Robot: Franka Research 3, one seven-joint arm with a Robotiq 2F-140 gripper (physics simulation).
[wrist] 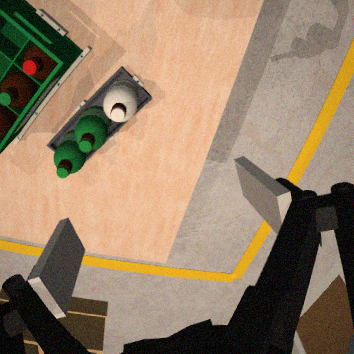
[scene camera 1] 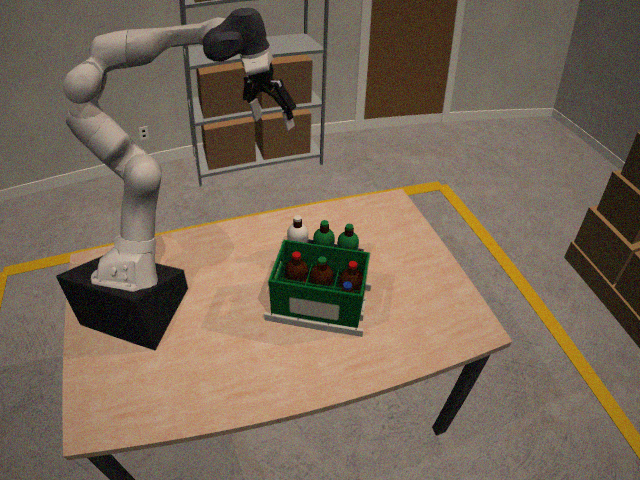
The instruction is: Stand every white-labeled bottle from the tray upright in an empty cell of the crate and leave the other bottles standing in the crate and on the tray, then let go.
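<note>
My gripper [scene camera 1: 273, 117] [wrist: 155, 206] is open and empty, high above and behind the tray. The dark tray [wrist: 143, 96] stands behind the crate and holds a white bottle with a white cap [scene camera 1: 297, 232] [wrist: 120, 100], a green bottle [scene camera 1: 324, 236] [wrist: 91, 129] and another green bottle [scene camera 1: 348, 240] [wrist: 69, 156], all upright. I cannot make out their labels. The green crate [scene camera 1: 279, 302] [wrist: 60, 63] holds brown bottles with a red cap [scene camera 1: 296, 268] [wrist: 31, 67], a green cap [scene camera 1: 322, 273] [wrist: 6, 97] and a red cap [scene camera 1: 352, 279], plus a blue-capped bottle [scene camera 1: 347, 285]. The crate's front cells are partly hidden.
The crate stands on the wooden table [scene camera 1: 206, 382] within low pale rails [scene camera 1: 315, 323]. The robot's black base block [scene camera 1: 121, 310] is at the table's left. A metal shelf rack [scene camera 1: 324, 77] with cardboard boxes stands behind, and stacked boxes [scene camera 1: 602, 237] stand at the right.
</note>
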